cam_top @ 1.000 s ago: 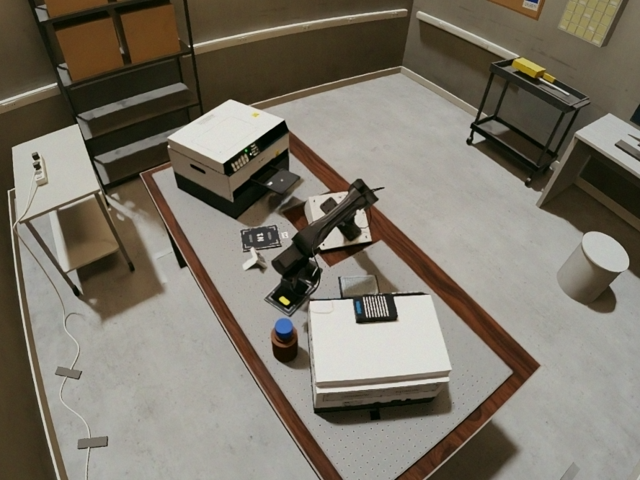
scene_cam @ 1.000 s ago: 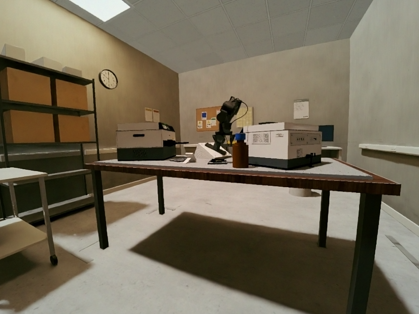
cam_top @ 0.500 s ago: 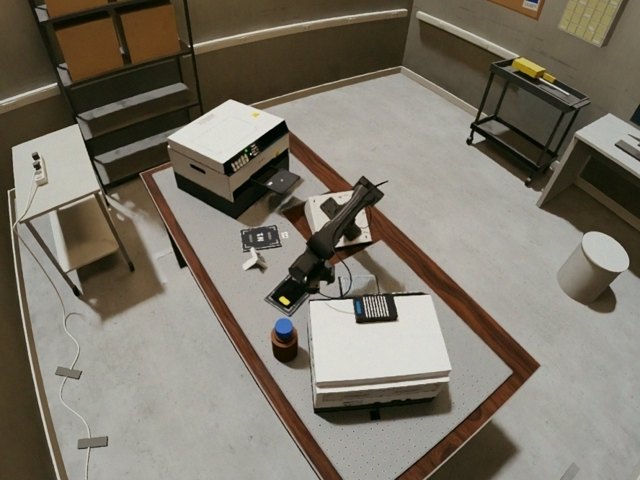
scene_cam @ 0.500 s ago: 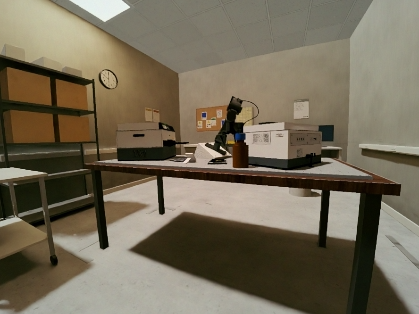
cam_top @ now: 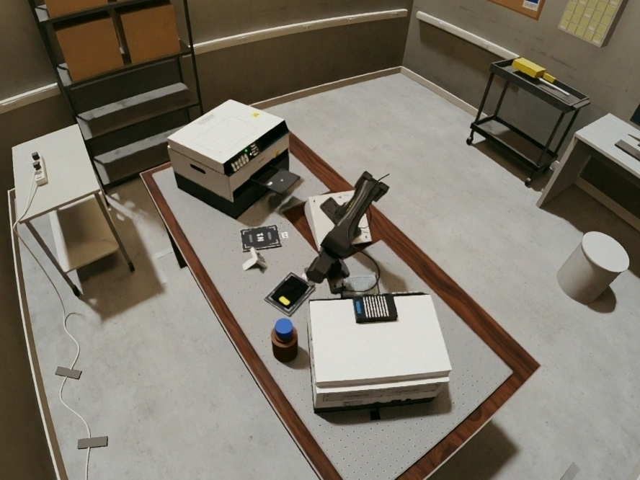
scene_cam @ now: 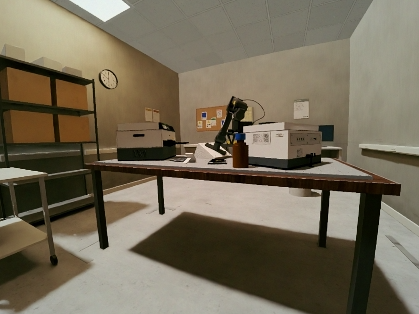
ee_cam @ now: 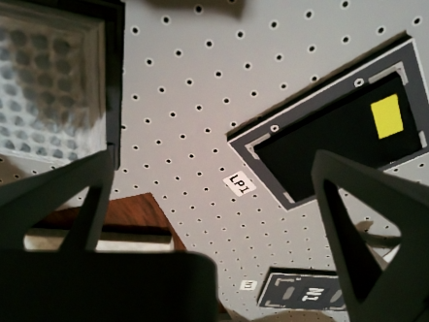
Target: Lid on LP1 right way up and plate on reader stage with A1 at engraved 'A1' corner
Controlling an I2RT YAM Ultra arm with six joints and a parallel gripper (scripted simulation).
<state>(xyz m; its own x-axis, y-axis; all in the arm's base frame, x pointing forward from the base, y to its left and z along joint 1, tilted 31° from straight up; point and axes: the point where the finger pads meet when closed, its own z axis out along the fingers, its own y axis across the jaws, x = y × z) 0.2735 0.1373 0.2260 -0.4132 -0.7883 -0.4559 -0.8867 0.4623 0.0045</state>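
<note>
My gripper is now 10 cm past the well plate, 7 cm to the right of it and 4 cm above it. From my hand the other things lie so: label 13 cm to the right, 13 cm below, 3 cm behind.
</note>
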